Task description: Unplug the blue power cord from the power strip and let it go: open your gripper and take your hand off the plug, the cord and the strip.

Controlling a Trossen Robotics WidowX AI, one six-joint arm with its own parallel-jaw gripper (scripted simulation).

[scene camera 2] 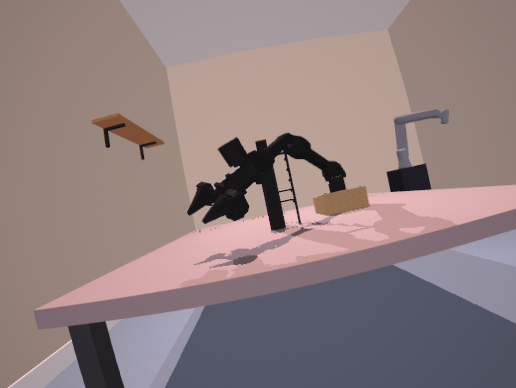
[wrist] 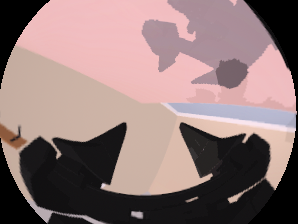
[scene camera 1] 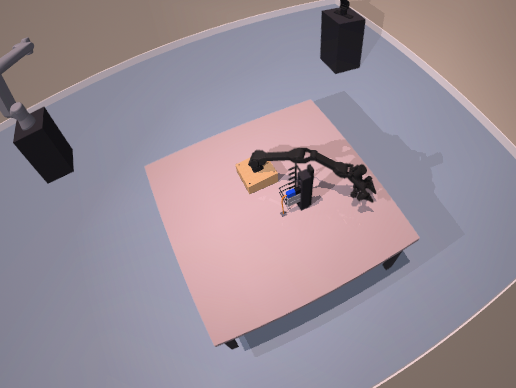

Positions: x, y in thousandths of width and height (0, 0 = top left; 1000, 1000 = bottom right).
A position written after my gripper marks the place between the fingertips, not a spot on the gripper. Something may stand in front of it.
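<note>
Scene camera 2 shows my gripper (scene camera 2: 379, 563), open and holding nothing. The wrist view also shows the gripper (wrist: 518, 560).
</note>
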